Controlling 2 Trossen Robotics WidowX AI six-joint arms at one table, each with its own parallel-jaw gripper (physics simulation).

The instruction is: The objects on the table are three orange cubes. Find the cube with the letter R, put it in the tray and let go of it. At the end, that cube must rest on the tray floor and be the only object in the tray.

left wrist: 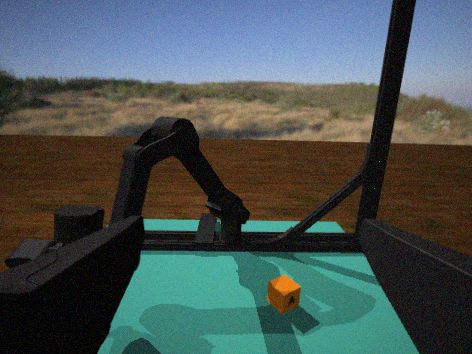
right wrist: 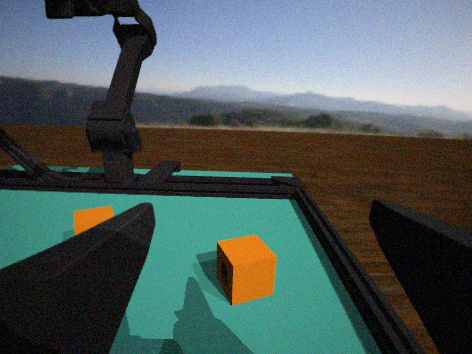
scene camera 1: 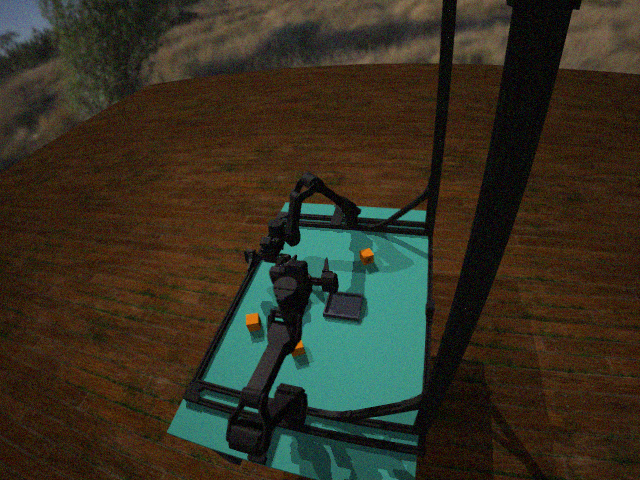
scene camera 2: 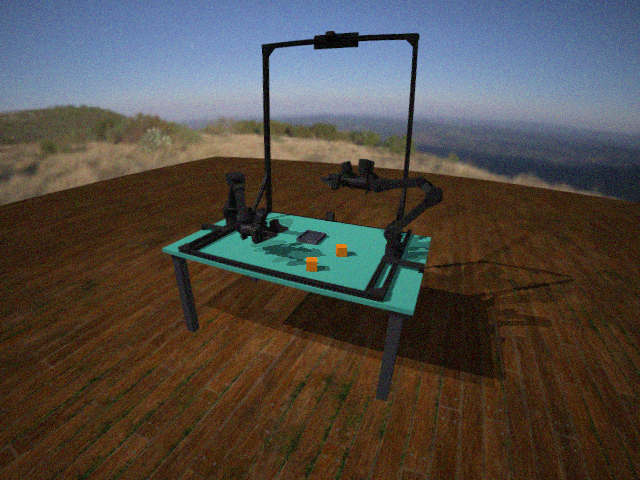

My left gripper is open and holds nothing. My right gripper is open and holds nothing. Also in view: a dark square tray.
My left gripper shows as well in the left wrist view. My right gripper also shows in the right wrist view and in scene camera 2.
